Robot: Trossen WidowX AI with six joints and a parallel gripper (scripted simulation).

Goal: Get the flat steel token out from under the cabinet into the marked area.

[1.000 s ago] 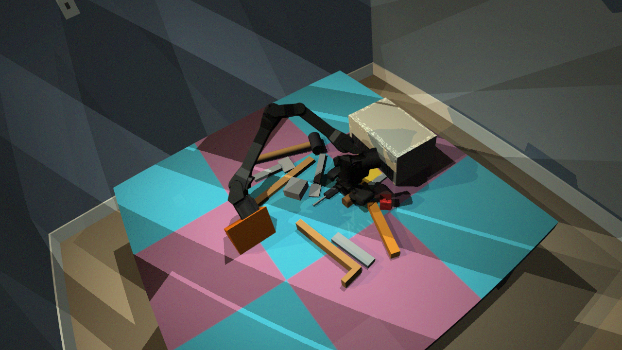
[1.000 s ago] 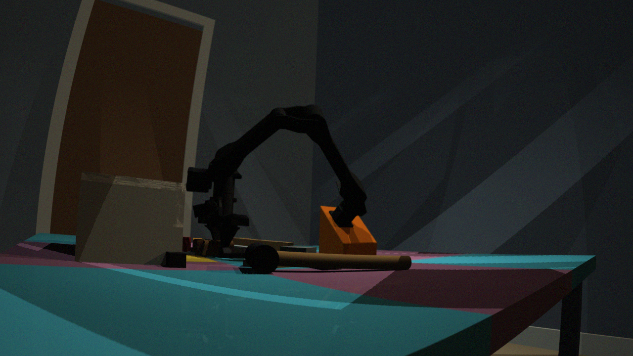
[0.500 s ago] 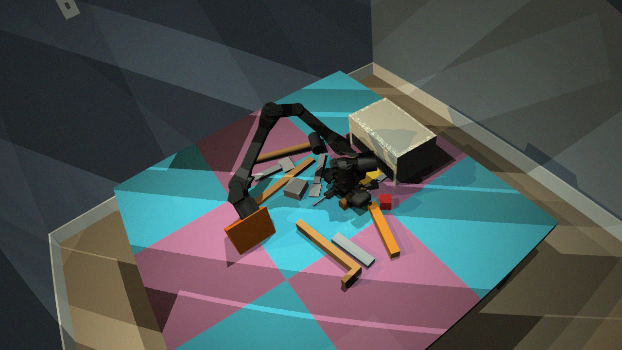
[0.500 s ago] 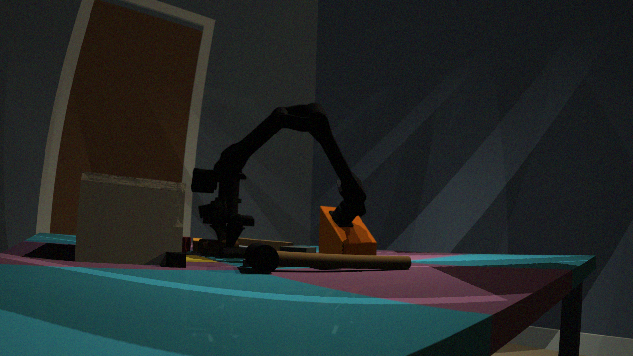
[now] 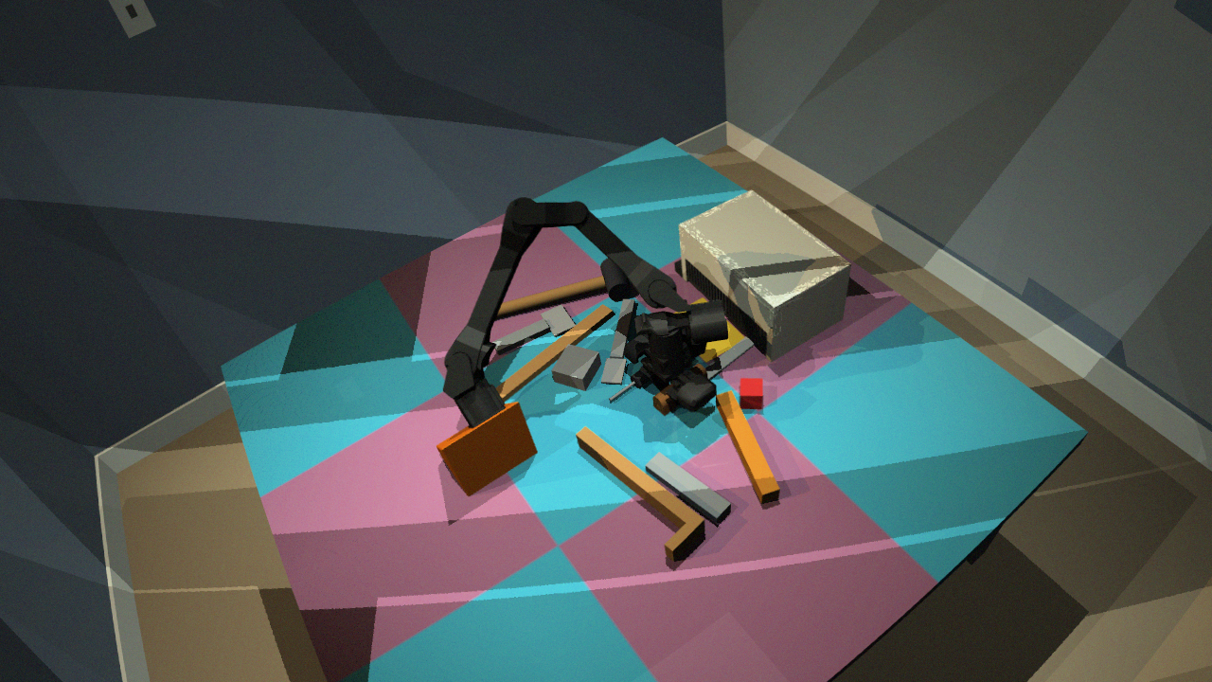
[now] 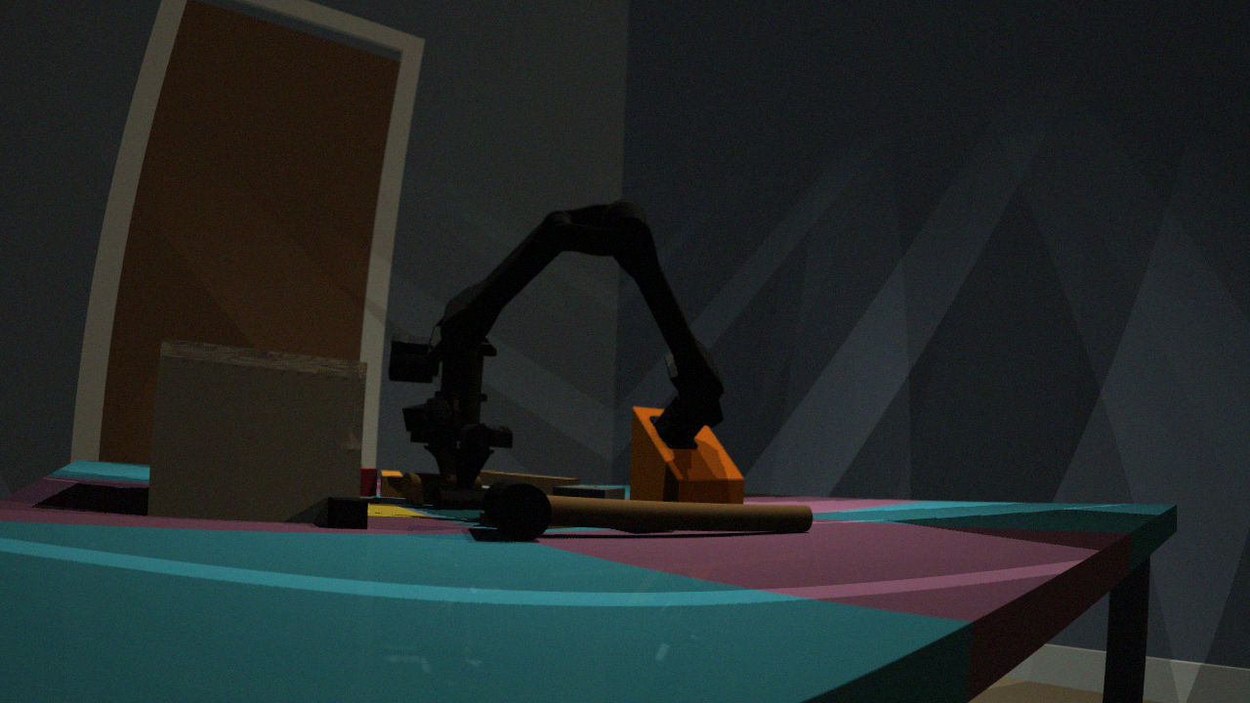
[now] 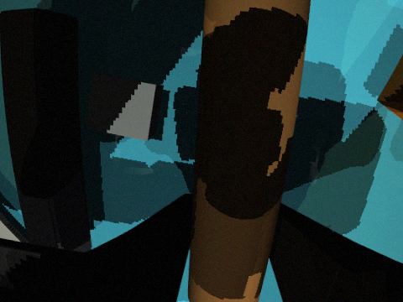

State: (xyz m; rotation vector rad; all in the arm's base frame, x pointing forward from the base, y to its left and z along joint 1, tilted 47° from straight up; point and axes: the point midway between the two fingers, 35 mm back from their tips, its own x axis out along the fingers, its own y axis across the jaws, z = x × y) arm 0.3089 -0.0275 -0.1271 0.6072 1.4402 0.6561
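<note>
My gripper tip is 50 mm to the right of the small grey cube and 40 mm short of it. Also, from my gripper tip: orange bar: 170 mm to the right, 30 mm ahead, 10 mm above; screwdriver: 80 mm to the left, 20 mm behind; red cube: 110 mm ahead, 100 mm to the right, 10 mm above.
</note>
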